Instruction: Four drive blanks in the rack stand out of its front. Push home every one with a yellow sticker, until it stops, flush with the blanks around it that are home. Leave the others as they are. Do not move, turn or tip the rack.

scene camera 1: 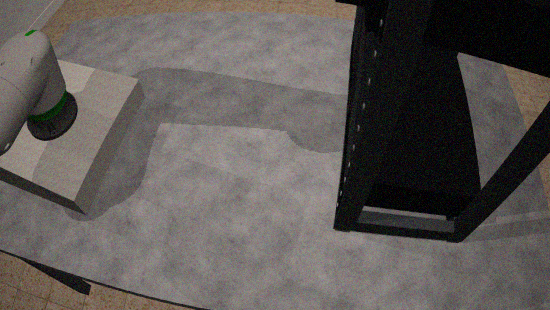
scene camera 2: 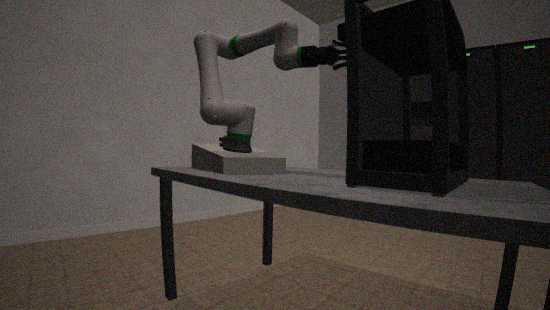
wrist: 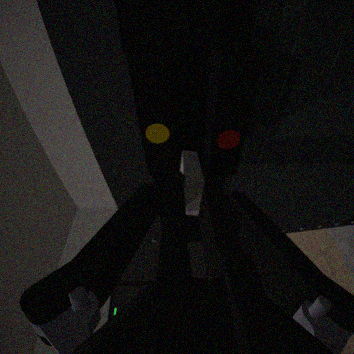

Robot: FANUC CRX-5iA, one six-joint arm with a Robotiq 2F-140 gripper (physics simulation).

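The dark rack (scene camera 1: 405, 235) (scene camera 2: 353, 110) stands upright on the table. In the wrist view, a round yellow sticker (wrist: 157, 133) is left of centre and a round red sticker (wrist: 229, 139) is to its right, both on very dark faces. My gripper (wrist: 187, 163) is shut and empty. Its pale fingertips show a little below and between the two stickers. In scene camera 2 the gripper reaches the rack's front at upper height, with its tips hidden by the front post. Contact and how far each blank stands out cannot be told. A dark block (scene camera 2: 341, 32) juts from the rack's front above the gripper.
The arm's base stands on a pale block (scene camera 1: 112, 117) (scene camera 2: 255, 164) on the grey table (scene camera 1: 215, 240) (scene camera 2: 310, 197), away from the rack's front. Dark cabinets (scene camera 2: 525, 110) with green lights stand behind the rack. A pale wall (scene camera 2: 100, 100) is behind the arm.
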